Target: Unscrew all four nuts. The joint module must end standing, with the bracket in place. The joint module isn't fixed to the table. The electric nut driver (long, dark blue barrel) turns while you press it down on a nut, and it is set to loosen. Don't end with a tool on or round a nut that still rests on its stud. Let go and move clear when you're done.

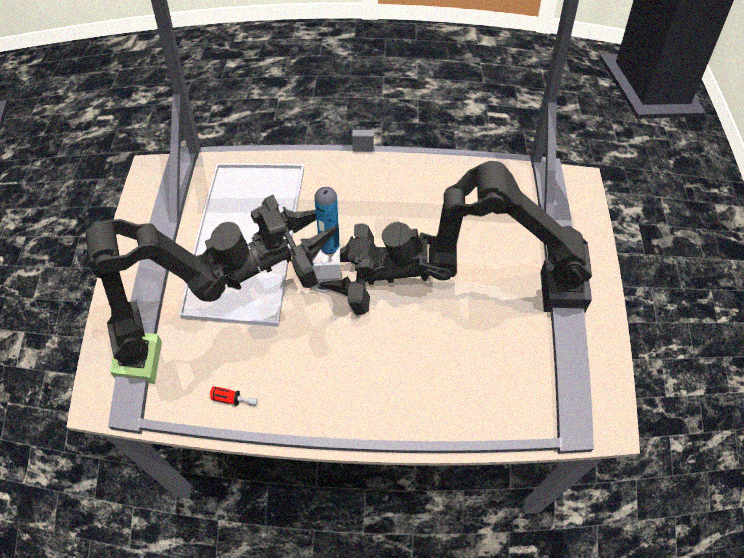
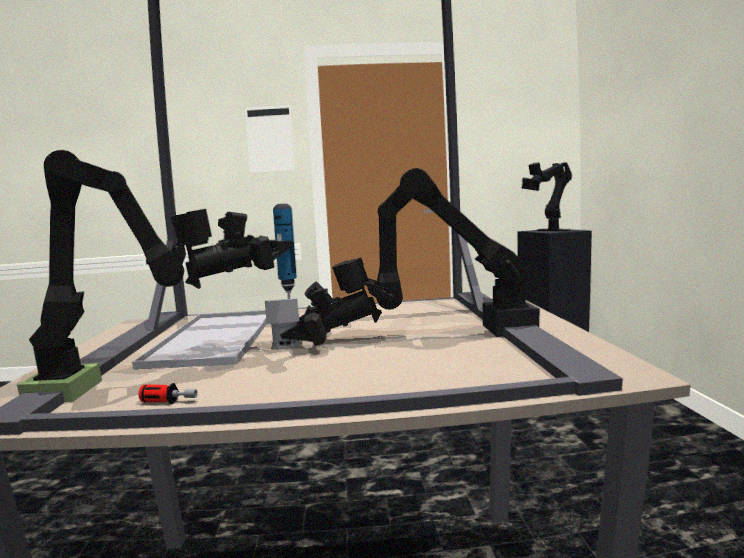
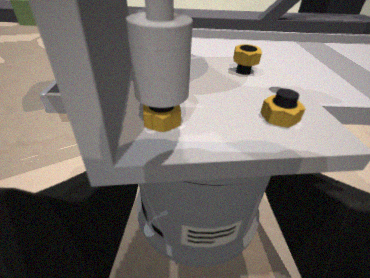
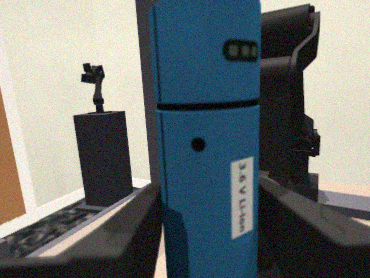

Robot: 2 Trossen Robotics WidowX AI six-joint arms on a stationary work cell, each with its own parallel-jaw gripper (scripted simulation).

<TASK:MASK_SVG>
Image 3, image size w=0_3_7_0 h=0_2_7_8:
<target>my left gripper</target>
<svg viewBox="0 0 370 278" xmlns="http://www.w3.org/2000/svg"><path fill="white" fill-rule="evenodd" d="M271 176L265 193L301 278L370 278L370 193L321 173ZM138 184L91 187L87 172L84 171L36 193L18 188L0 187L0 278L109 278L136 198Z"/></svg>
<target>grey bracket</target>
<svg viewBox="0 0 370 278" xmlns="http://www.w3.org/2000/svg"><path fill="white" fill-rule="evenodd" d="M28 0L91 187L362 171L370 162L370 148L268 57L261 57L260 63L251 67L250 75L236 73L238 64L233 61L233 57L191 57L189 97L180 104L181 125L166 132L148 129L144 127L143 104L137 101L134 93L126 17L129 16L127 0ZM281 88L292 89L300 94L298 101L305 107L301 121L292 127L273 125L267 122L261 114L263 101L272 95L276 95L273 92L277 92Z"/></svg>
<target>joint module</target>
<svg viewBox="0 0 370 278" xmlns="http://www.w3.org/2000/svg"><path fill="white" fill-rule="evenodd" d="M271 176L139 184L140 190L137 196L136 212L140 229L145 239L158 253L176 263L191 267L212 267L229 262L239 256L254 238L259 224L259 205ZM151 107L152 109L157 111L166 111L172 108ZM273 92L276 93L275 103L283 107L296 106L300 96L298 92L287 88L278 89L277 93ZM237 65L236 73L250 75L252 66Z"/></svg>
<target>nut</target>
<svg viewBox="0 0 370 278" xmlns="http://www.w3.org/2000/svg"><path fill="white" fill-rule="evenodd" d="M263 101L261 108L262 116L267 122L276 126L292 127L301 121L305 112L305 107L300 101L297 101L294 107L283 107L276 104L274 101L276 95L272 95Z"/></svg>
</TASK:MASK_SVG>
